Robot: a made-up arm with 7 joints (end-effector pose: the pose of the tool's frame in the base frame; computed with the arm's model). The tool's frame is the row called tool. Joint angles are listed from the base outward.
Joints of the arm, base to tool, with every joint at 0 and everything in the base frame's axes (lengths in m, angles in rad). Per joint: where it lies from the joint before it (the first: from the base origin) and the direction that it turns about. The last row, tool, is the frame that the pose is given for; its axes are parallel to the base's.
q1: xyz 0 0 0 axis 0 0.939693 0.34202
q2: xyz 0 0 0 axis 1 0 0
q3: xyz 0 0 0 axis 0 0 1
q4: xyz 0.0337 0 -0.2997 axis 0 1 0
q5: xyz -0.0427 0 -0.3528 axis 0 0 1
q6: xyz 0 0 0 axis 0 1 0
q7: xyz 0 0 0 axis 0 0 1
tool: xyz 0 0 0
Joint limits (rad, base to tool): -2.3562..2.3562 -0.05..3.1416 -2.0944..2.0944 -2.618..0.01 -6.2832..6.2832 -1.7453..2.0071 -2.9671..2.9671
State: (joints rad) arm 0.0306 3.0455 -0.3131 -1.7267 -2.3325 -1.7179 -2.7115
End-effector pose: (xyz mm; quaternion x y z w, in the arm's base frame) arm 376.1 150.7 263.6 0.9044 0.0227 0.1262 0.4069
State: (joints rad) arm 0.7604 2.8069 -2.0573 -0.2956 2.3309 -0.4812 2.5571
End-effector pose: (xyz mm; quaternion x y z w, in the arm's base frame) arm 277.9 325.1 498.3 0.2816 -0.8112 0.1748 0.4818
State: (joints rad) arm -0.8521 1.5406 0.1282 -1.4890 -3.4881 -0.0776 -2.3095
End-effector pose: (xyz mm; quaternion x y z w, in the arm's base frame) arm 318.6 264.1 335.0 0.4068 -0.8602 -0.1694 0.2565
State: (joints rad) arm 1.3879 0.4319 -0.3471 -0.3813 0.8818 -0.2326 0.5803
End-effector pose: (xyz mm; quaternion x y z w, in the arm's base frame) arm -612.2 89.8 -215.4 0.3709 0.2396 0.5187 0.7321
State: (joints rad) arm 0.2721 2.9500 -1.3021 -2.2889 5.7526 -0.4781 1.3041
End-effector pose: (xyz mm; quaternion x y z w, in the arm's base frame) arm 63.0 336.0 18.5 0.0314 0.2326 -0.4307 0.8715
